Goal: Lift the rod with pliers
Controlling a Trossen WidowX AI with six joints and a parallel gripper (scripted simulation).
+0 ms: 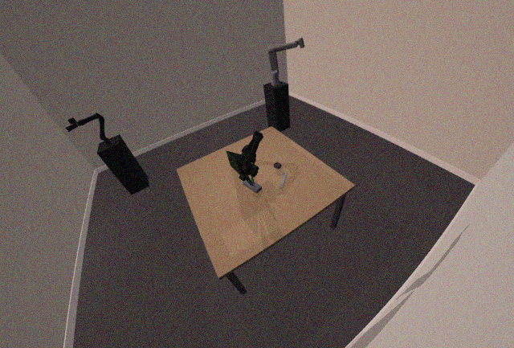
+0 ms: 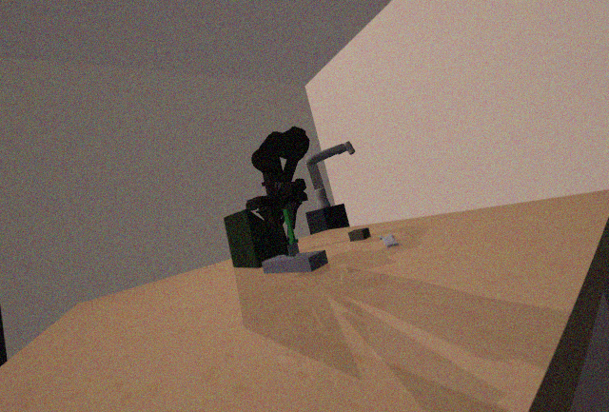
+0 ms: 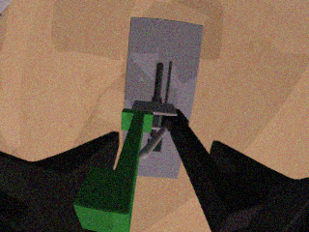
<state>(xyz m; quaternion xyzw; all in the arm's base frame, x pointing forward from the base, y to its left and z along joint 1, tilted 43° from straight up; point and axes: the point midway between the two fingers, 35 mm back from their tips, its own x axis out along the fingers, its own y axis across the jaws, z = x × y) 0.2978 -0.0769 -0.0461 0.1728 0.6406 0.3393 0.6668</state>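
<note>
My gripper tip is 2 cm to the left of the dark handle. Also, from my gripper tip: grey channel block (8 cm below); grey piece (29 cm to the left, 10 cm below, 10 cm ahead); dark rod (9 cm below, 1 cm to the left).
</note>
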